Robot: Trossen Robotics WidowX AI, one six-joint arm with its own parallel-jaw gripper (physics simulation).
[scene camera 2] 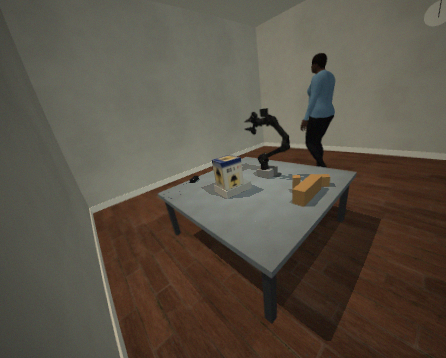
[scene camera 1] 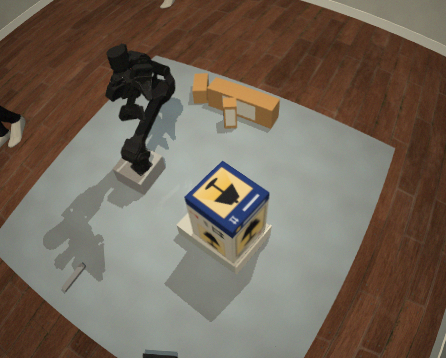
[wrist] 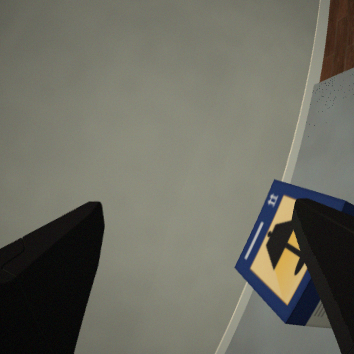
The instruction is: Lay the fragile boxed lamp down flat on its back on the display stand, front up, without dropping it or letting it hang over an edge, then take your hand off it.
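Frame: origin at the arm's base, x right, y back, z down, level; metres.
Where they show: gripper, fingertip midpoint: (scene camera 2: 244, 125) (scene camera 1: 146, 110) (wrist: 200, 213); arm's base at its link origin: (scene camera 2: 264, 168) (scene camera 1: 141, 165).
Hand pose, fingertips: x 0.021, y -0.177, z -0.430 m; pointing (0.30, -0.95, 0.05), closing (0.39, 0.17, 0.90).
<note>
Things, the pixels of their top centre, and the offset from my fingertips. Level surfaces: height alone.
- boxed lamp at its top centre: (wrist: 280, 241) (scene camera 1: 227, 194) (scene camera 2: 225, 158) dx -0.033, dy -0.242, dz +0.218 m
- small grey bar at its top centre: (scene camera 1: 72, 276) dx +0.470, dy +0.078, dz +0.495 m
- table at its surface level: dz +0.507 m
The boxed lamp (scene camera 1: 223, 200) (scene camera 2: 228, 175) (wrist: 280, 277) has a blue-edged top with a lamp picture and cream sides with smaller lamp pictures. It rests level on the cream display stand (scene camera 1: 200, 244) (scene camera 2: 234, 192), whose edges show around its foot. No overhang shows, but I cannot tell which face is the box's front. My gripper (scene camera 1: 120, 101) (scene camera 2: 248, 125) (wrist: 200, 213) is open and empty, high above the table and well apart from the box. In the wrist view its right finger hides part of the box.
Several orange blocks (scene camera 1: 242, 101) (scene camera 2: 308, 190) stand near the table's edge. The arm's grey base block (scene camera 1: 137, 175) (scene camera 2: 266, 172) is beside the stand. A small grey bar (scene camera 1: 74, 277) lies on the table (scene camera 1: 320, 200) (scene camera 2: 260, 225). A person (scene camera 2: 321, 95) stands behind the table.
</note>
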